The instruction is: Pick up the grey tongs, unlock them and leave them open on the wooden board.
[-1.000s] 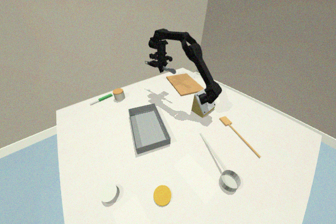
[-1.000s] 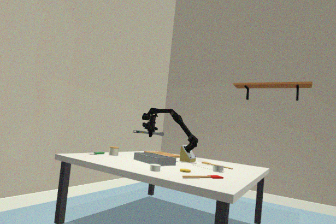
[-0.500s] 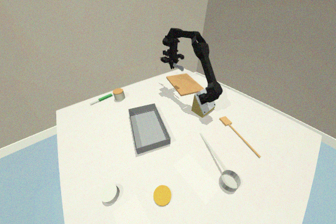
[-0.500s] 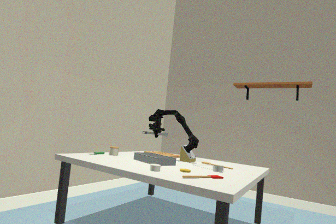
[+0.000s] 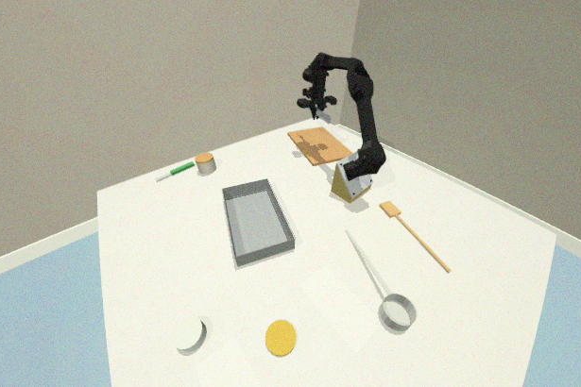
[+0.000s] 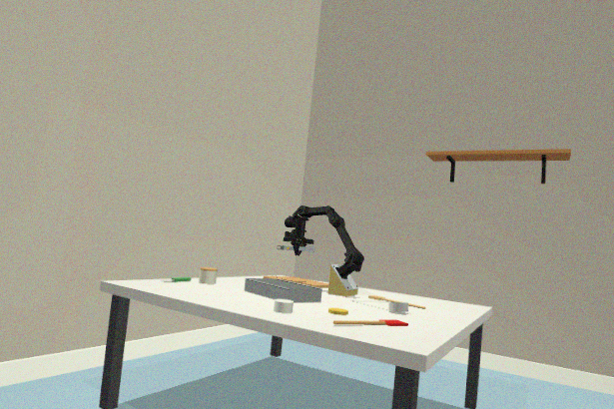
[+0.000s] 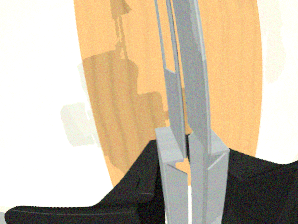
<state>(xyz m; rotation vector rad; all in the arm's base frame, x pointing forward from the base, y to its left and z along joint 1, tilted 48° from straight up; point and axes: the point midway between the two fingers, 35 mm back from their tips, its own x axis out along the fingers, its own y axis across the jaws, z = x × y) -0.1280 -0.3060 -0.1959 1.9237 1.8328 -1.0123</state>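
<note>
My gripper tip is now 15 cm above the wooden board and 4 cm past it. Round my gripper tip: yellow lock piece: 8 cm to the right, 4 cm above, 2 cm behind; grey roasting tin: 51 cm ahead, 26 cm to the left, 13 cm below; cork-lidded jar: 54 cm ahead, 14 cm to the right, 12 cm below.
</note>
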